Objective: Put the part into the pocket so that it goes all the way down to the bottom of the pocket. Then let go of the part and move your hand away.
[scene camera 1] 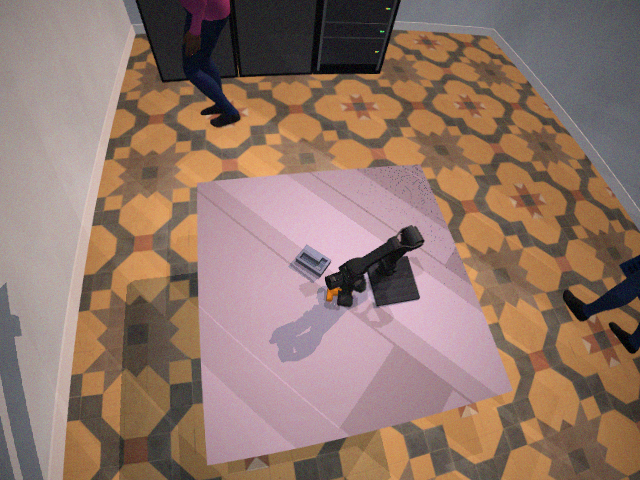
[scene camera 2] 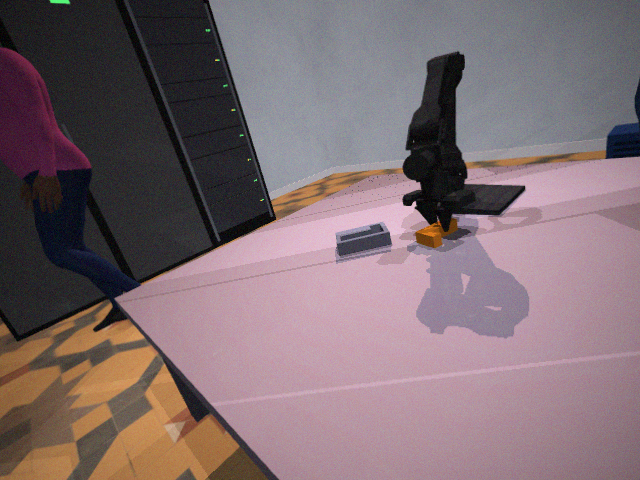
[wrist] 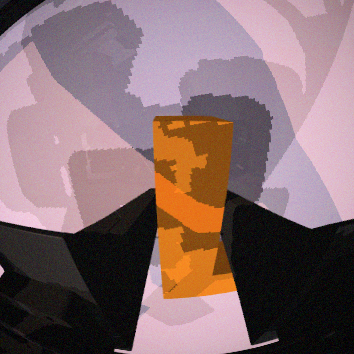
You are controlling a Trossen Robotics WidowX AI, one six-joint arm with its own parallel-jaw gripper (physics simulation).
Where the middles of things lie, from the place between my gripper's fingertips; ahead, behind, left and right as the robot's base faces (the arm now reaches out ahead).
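The orange L-shaped part [wrist: 191,153] is 10 mm to the right of my hand and 20 mm ahead of it, and going by their middles it's the nearest to my hand of the things named here. Then there's the grey pocket block [scene camera 2: 371,236], which sits 70 mm ahead of my hand, 190 mm to the right of it and 10 mm above it.
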